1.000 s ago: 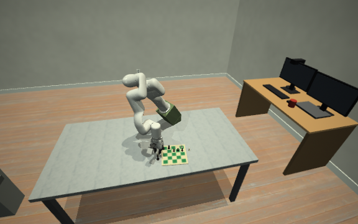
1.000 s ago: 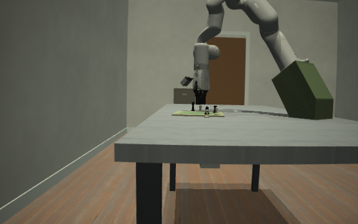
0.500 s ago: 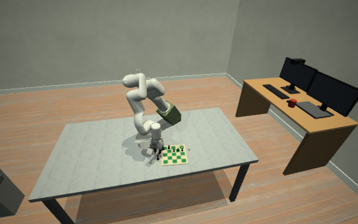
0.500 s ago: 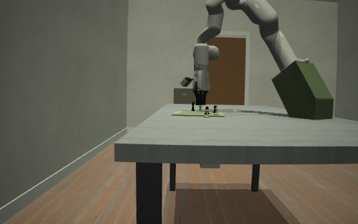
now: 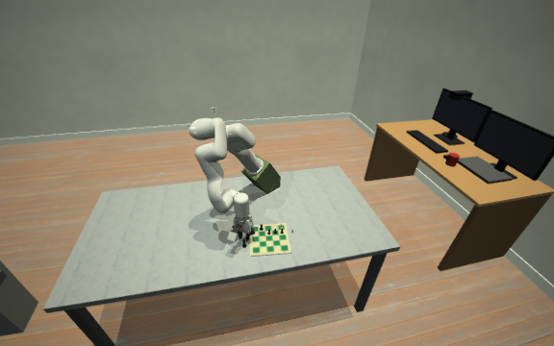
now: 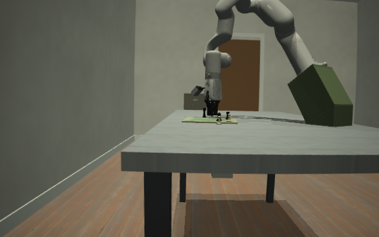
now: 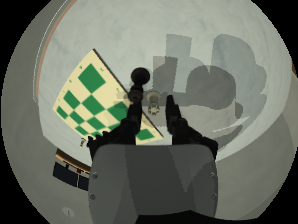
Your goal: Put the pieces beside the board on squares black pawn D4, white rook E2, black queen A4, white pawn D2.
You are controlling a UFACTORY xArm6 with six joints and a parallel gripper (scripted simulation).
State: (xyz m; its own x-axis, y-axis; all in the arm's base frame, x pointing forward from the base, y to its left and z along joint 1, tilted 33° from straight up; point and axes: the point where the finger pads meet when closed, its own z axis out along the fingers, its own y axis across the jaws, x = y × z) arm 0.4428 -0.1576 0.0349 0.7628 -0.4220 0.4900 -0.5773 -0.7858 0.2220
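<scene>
Right now my hand is 2 cm above the white rook. Also, from my hand: chessboard: 14 cm to the left, 3 cm below, 2 cm ahead; then black queen: 4 cm ahead, 1 cm to the right, 1 cm below.
</scene>
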